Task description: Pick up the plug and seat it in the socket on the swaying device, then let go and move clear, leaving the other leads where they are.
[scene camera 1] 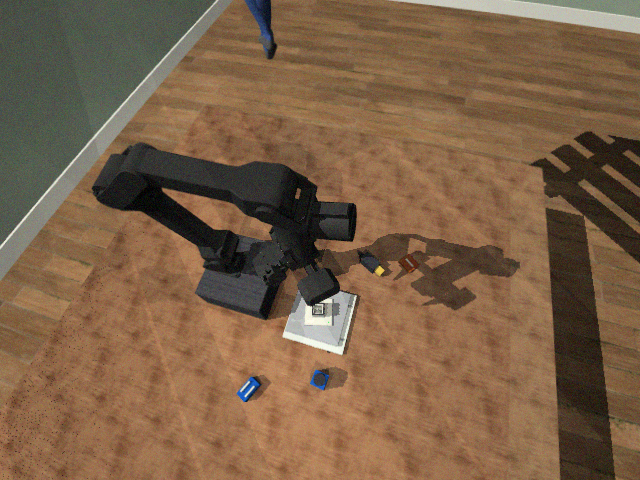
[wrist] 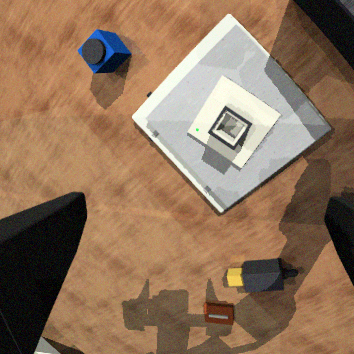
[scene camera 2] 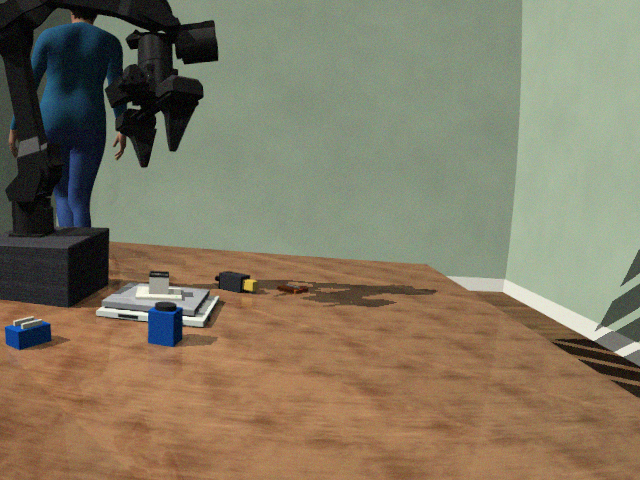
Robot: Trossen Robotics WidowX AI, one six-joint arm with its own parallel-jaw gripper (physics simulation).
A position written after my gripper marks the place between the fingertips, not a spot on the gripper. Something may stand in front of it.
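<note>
Scene camera 2: my gripper (scene camera 2: pixel 157 159) open, holding nothing; a device (scene camera 2: pixel 132 301). Scene camera 1: gripper (scene camera 1: pixel 309 283); device (scene camera 1: pixel 325 325). Wrist view: gripper (wrist: pixel 209 207); device (wrist: pixel 228 116). Plug (wrist: pixel 263 274) rests on the table.
</note>
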